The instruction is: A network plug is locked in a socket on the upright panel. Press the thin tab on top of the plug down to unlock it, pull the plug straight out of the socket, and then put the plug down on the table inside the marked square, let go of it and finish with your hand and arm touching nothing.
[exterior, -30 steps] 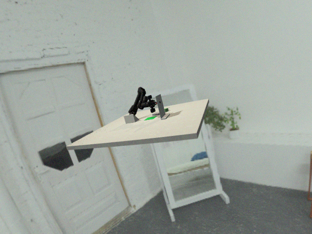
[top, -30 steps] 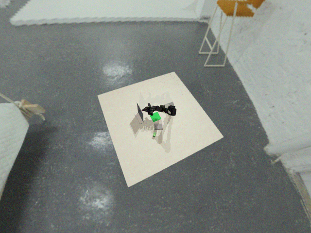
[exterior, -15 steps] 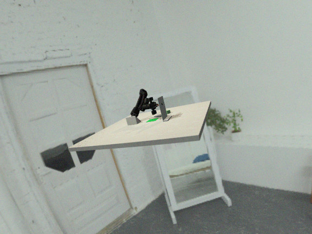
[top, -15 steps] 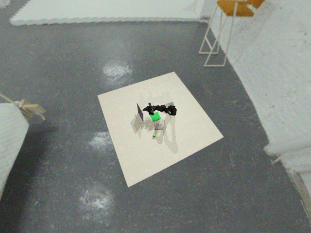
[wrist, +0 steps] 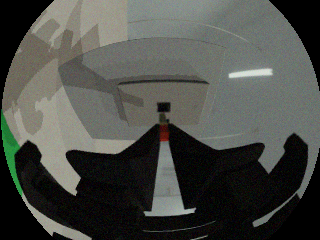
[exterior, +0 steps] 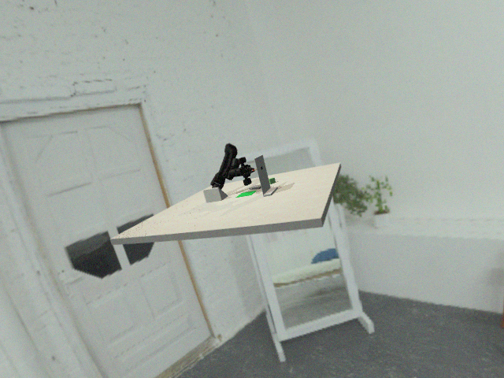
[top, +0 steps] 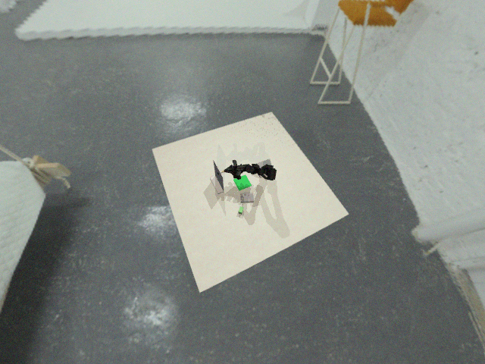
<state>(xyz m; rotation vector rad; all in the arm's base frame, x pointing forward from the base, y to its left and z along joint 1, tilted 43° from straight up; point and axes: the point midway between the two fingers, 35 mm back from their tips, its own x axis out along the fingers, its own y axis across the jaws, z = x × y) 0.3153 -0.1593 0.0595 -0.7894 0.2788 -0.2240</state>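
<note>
My gripper tip is now 170 mm above the green square, 130 mm past it and 80 mm to the right of it. Also, from my gripper tip: flat grey block: 230 mm to the left, 160 mm below, 90 mm behind; network plug: right at my gripper tip; upright panel: 60 mm below, 50 mm ahead.
</note>
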